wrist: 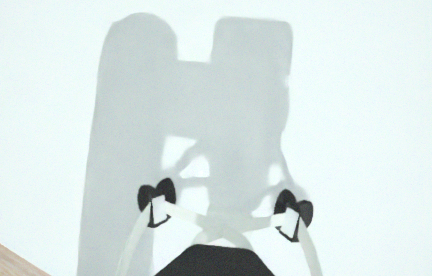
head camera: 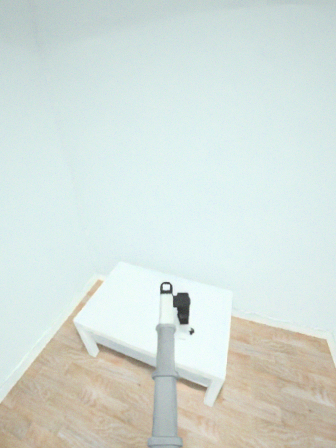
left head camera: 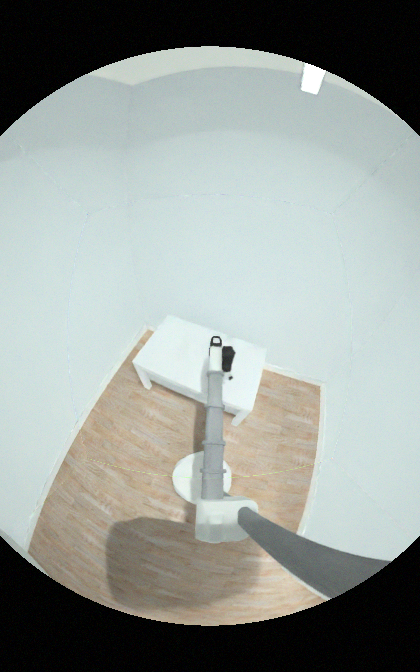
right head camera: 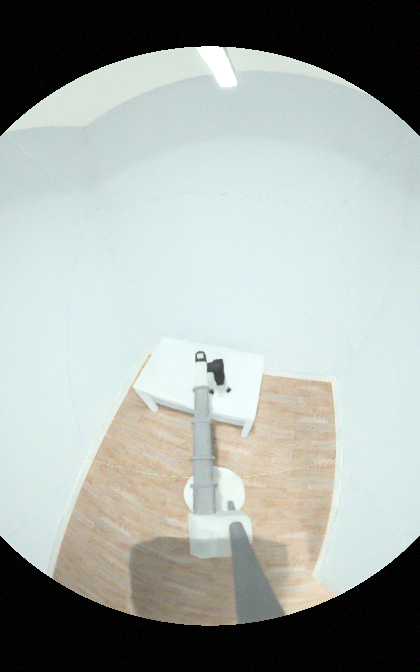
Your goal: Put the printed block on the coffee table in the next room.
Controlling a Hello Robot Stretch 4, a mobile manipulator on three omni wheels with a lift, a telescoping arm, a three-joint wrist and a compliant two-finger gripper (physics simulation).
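Places are measured from the robot's base along level axes (x down, y left, z ahead), in metres.
Pixels of known places: gripper, fingertip midpoint: [wrist: 225, 200] [head camera: 181, 333].
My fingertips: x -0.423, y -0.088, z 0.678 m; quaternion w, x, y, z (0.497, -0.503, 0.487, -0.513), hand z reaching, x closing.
Note:
Behind a point stands the place of what it marks.
The white coffee table [head camera: 125, 305] {x -0.423, y 0.264, z 0.860 m} [left head camera: 170, 350] [right head camera: 170, 370] [wrist: 360, 100] {x -0.423, y -0.201, z 0.784 m} stands near the corner of the room. My gripper [head camera: 183, 331] {x -0.423, y -0.088, z 0.678 m} [right head camera: 220, 390] [wrist: 225, 200] {x -0.423, y -0.088, z 0.678 m} is over its right part, pointing down. In the wrist view the two black fingertips stand wide apart, so the gripper is open. Its shadow falls on the white table top. The printed block cannot be made out against the white surface in any view; part of the area below the gripper is hidden by the arm and the gripper body.
The grey telescoping arm [head camera: 166, 390] {x -0.843, y -0.003, z 0.292 m} [left head camera: 214, 425] [right head camera: 202, 435] reaches over the table's front edge. White walls [head camera: 175, 150] {x -1.300, y -0.048, z 1.248 m} stand behind and to the left of the table. Wood floor [head camera: 280, 380] {x 0.027, y -0.777, z 0.579 m} [left head camera: 285, 425] lies around it. The robot's round white base part [left head camera: 185, 477] is on the floor in front.

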